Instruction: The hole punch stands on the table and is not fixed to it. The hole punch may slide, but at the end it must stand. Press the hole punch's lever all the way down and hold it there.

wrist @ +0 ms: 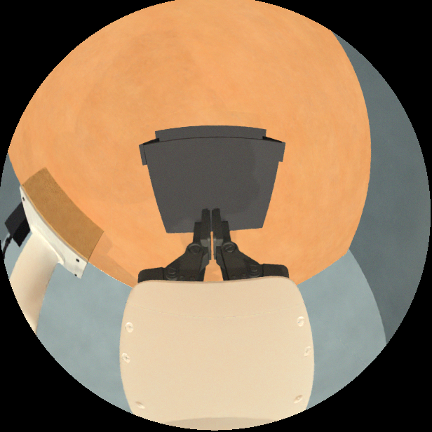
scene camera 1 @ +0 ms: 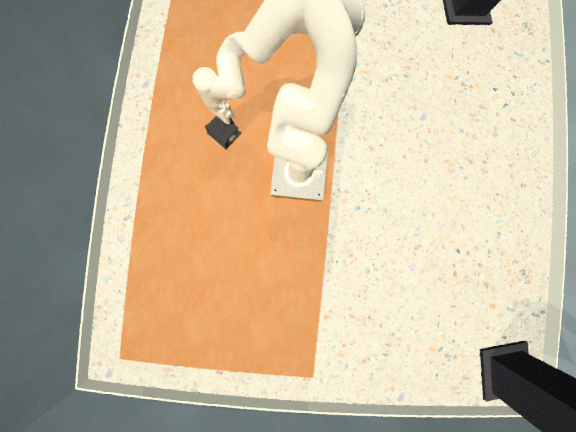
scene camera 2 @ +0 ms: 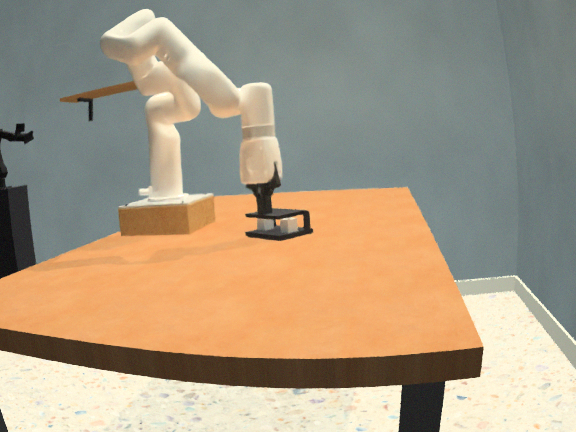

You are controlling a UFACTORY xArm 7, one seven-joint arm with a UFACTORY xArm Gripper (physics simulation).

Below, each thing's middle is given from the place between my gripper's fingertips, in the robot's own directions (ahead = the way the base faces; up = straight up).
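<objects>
The lever point(wrist: 236, 174) is 20 mm to the left of my hand and 30 mm ahead of it, 10 mm lower than it as well. There is also the black hole punch point(scene camera 2: 266, 228), which I find 30 mm ahead of my hand, 20 mm to the left of it and 30 mm below it.
</objects>
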